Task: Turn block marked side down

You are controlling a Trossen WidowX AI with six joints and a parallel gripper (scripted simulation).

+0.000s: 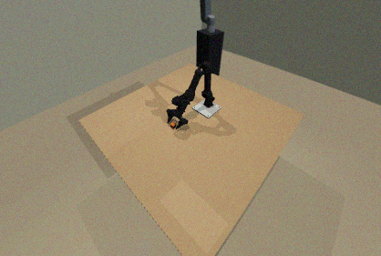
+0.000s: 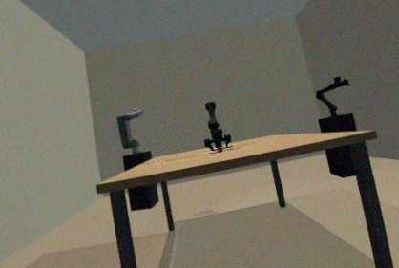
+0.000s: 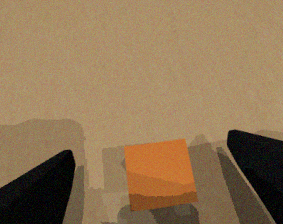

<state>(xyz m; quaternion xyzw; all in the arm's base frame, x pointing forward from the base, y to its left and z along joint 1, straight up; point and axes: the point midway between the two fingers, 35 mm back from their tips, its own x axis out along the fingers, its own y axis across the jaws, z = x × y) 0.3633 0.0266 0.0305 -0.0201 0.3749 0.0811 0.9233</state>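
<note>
Now: the orange block 20 mm behind my gripper tip.
</note>
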